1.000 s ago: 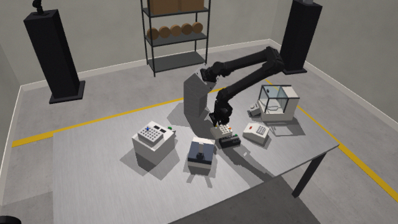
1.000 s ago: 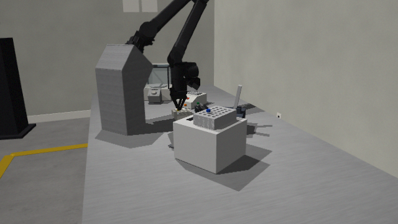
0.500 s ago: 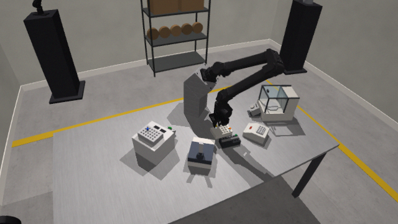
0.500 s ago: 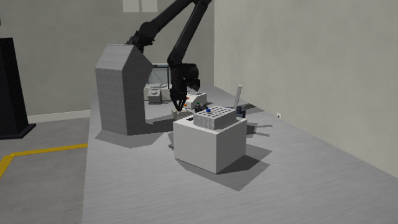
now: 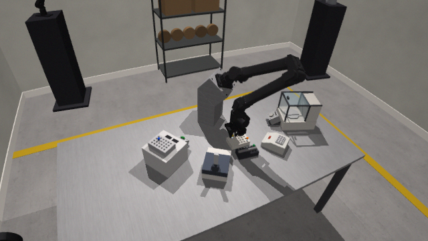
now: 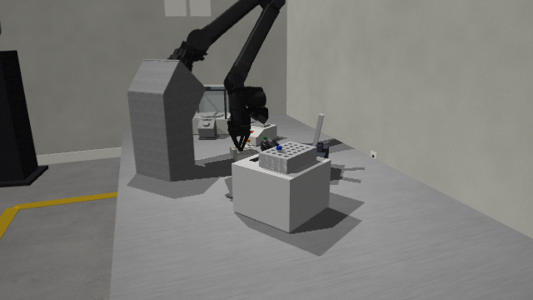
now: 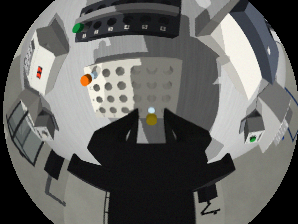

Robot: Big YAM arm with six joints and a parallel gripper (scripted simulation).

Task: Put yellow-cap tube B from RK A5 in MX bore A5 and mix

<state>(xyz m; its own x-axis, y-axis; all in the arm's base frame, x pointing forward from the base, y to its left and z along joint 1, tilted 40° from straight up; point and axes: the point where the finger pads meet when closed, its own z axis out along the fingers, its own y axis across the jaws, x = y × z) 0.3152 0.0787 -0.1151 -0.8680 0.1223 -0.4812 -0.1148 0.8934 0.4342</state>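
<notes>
Right now the tube rack RK is 2 cm ahead of my hand, 3 cm to the left of it and 3 cm below it. The rest, counted from my hand: black magnet block: 13 cm ahead, 5 cm to the left, 3 cm below; dry block: 11 cm ahead, 26 cm to the left, 2 cm below; green start key: 4 cm behind, 31 cm to the right, 2 cm above.
</notes>
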